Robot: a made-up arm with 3 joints.
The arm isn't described. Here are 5 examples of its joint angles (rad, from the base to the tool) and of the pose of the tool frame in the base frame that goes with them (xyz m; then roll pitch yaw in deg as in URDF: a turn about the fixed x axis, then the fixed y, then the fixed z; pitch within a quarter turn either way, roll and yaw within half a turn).
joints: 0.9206 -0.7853 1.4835
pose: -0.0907 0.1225 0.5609 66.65 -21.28 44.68
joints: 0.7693 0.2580 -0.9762
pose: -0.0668 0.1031 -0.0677 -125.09 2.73 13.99
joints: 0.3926 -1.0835 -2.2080
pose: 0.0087 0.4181 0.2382 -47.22 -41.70 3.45
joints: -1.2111 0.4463 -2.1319
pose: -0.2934 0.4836 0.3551 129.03 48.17 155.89
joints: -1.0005 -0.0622 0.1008
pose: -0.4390 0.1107 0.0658 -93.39 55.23 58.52
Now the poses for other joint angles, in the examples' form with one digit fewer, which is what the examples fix.
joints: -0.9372 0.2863 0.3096
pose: -0.461 0.085 0.107 -73.3 51.7 89.4
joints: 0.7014 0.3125 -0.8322
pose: -0.101 0.074 -0.071 -130.2 9.1 15.1
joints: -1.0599 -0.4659 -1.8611
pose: -0.262 0.454 0.139 -50.8 66.6 -12.6
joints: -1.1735 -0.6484 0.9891
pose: -0.170 -0.012 0.068 -159.9 50.2 46.7
